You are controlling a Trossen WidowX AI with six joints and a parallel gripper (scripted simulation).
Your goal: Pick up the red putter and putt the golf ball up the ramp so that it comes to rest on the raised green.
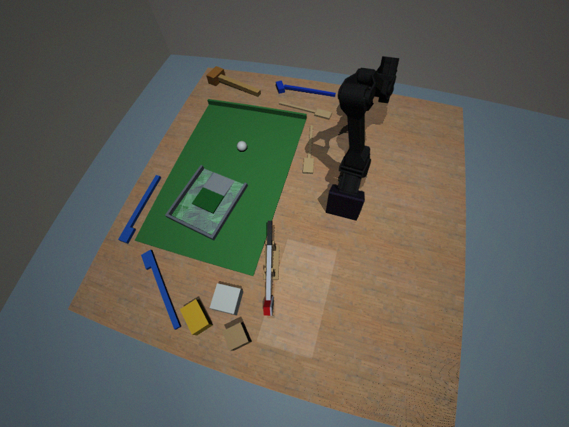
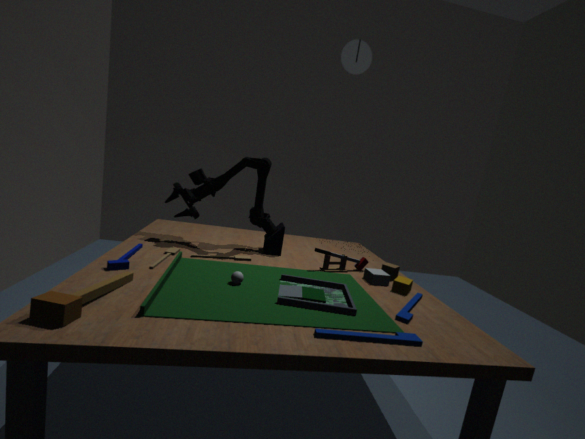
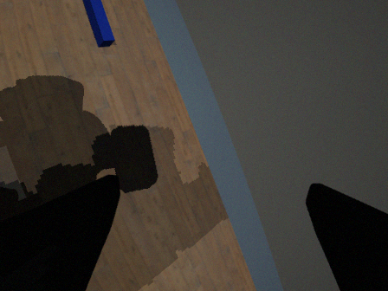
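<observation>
Right now the wooden stand is 770 mm to the left of my gripper tip, 200 mm ahead of it and 110 mm below it. Also, from my gripper tip: white golf ball 460 mm ahead, 340 mm to the left, 120 mm below; red putter 800 mm to the left, 190 mm ahead, 90 mm below.
</observation>
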